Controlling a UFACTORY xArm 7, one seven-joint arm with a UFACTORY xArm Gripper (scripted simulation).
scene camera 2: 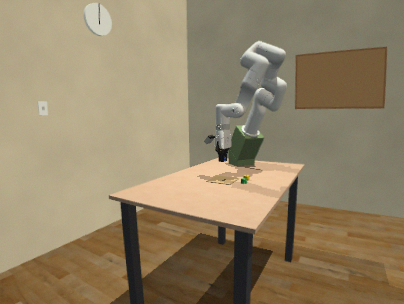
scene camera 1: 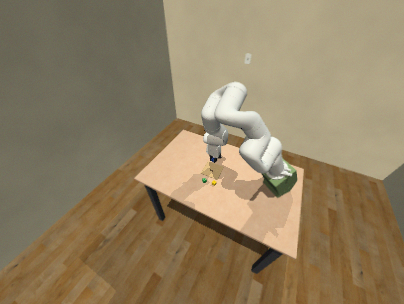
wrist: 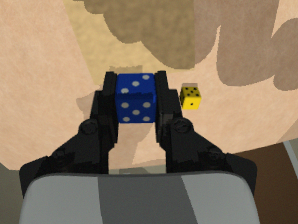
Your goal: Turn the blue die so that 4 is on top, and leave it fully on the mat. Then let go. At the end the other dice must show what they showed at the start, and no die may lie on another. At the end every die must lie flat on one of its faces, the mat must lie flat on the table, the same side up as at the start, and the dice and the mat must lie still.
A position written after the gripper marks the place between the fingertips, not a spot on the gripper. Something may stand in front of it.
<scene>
In view: the gripper [wrist: 136,86] and a blue die [wrist: 135,96].
</scene>
